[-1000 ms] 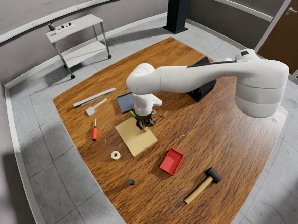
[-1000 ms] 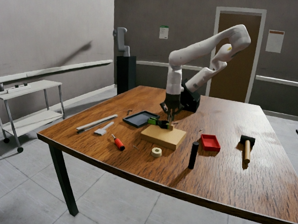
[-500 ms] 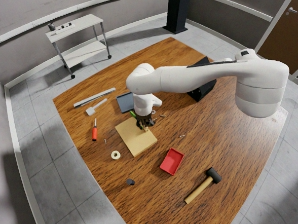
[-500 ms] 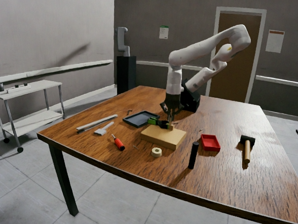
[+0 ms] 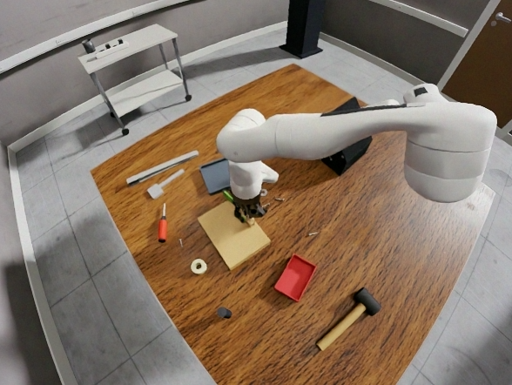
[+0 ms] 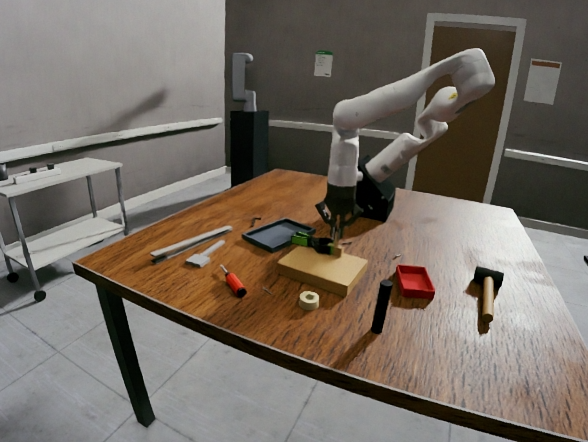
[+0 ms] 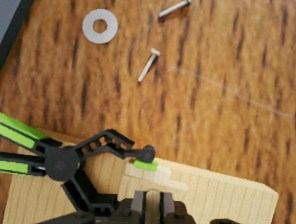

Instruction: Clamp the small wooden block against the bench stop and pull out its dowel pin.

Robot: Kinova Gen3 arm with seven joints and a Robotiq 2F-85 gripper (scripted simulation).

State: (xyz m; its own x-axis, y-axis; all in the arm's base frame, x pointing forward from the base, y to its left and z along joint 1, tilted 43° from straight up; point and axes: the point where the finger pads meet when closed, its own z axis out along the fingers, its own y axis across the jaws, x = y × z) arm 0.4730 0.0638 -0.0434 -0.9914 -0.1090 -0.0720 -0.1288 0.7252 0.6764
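Right now my hand is 20 mm above the pale dowel pin. Also, from my hand: wooden block: 50 mm below; bench board: 70 mm below, 50 mm ahead, 10 mm to the right; red bin: 230 mm to the left, 90 mm below.
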